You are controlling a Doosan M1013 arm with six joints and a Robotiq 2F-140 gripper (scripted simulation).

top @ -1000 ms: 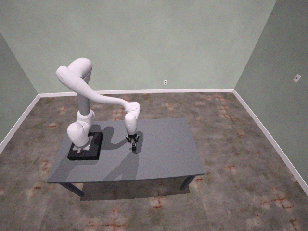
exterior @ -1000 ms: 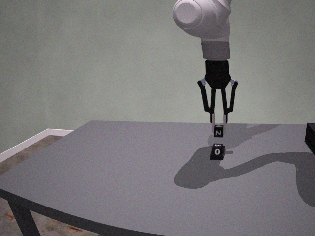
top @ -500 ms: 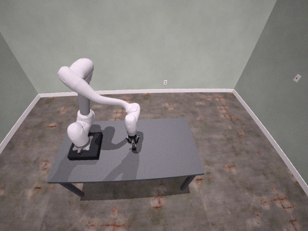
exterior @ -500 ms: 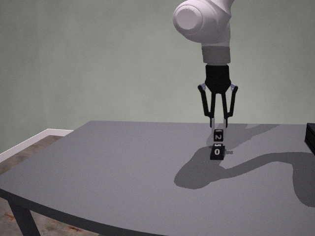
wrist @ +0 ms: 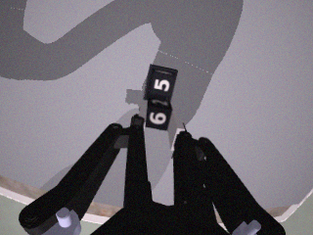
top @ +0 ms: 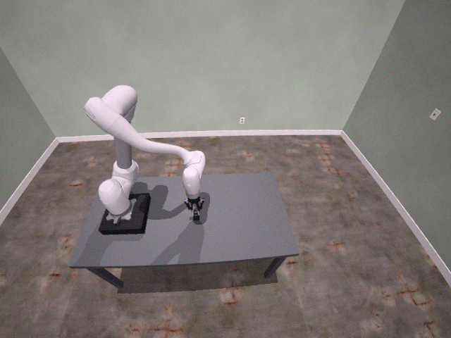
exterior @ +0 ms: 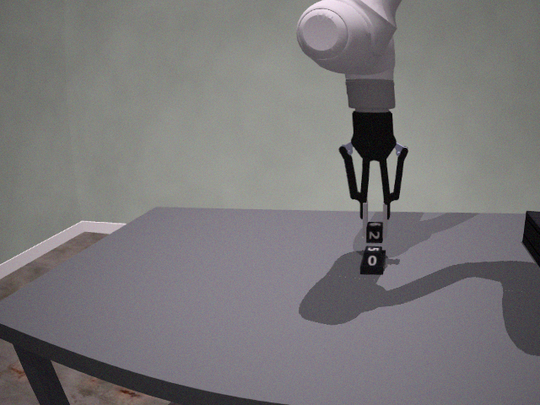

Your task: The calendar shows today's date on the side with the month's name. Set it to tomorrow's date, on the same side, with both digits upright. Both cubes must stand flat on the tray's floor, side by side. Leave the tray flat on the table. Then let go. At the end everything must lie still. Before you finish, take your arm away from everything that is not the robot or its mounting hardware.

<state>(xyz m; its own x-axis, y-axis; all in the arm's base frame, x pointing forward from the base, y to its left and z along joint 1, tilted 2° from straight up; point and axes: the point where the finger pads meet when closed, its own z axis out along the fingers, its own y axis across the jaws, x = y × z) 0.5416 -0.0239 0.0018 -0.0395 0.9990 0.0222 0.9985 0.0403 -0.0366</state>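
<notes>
Right now the black number cube is 3 cm below my hand. Round my hand: tray 8 cm below, 2 cm to the left.
</notes>
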